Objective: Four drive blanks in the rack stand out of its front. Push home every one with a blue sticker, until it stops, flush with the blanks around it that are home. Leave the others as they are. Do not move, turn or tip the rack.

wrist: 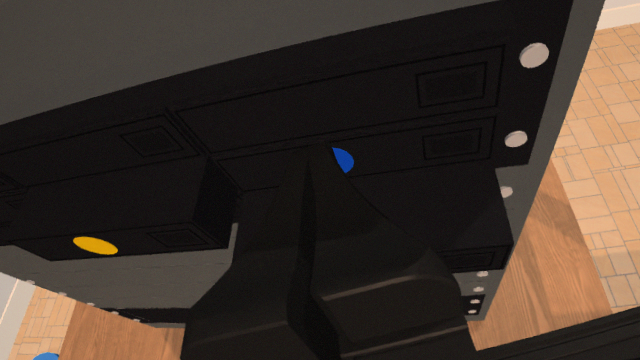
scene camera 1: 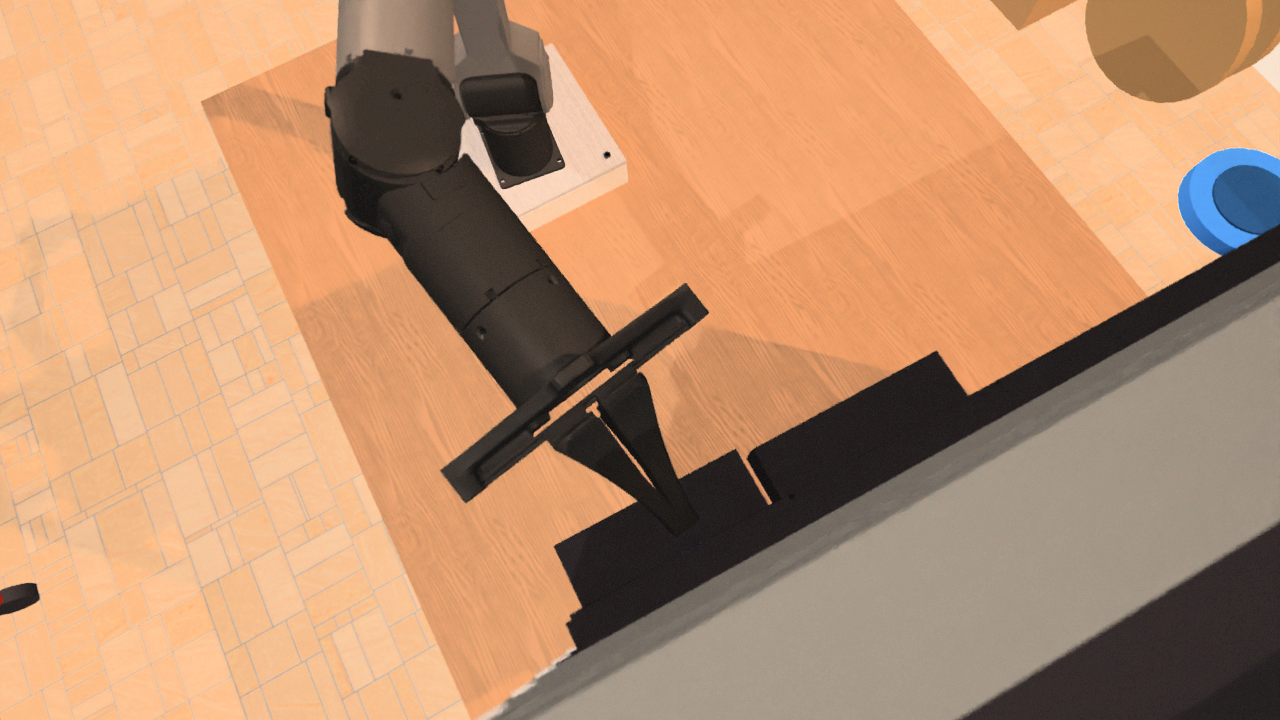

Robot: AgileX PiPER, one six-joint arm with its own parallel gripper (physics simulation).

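The rack [scene camera 1: 1029, 465] [wrist: 150, 45] has a grey top and a black front. My gripper [scene camera 1: 684, 530] [wrist: 318, 167] is shut and empty, its tips at the face of a blue-stickered blank [wrist: 390, 157] in the second row of the right column in the wrist view. The fingers cover part of its blue sticker [wrist: 344, 160]. This blank looks about flush with the one above it [wrist: 340, 107]. Directly below, another blank [scene camera 1: 626, 546] [wrist: 430, 200] stands out; the fingers hide much of its front, and no sticker shows. A yellow-stickered blank [scene camera 1: 859, 416] [wrist: 135, 242] stands out in the neighbouring column.
The rack's overhanging top crosses the lower right of the scene view. The arm's pale base plate [scene camera 1: 581, 170] sits on the wooden table top [scene camera 1: 805, 179]. A blue round object [scene camera 1: 1196, 205] and a tan round object [scene camera 1: 1154, 53] are at the right, beyond the table.
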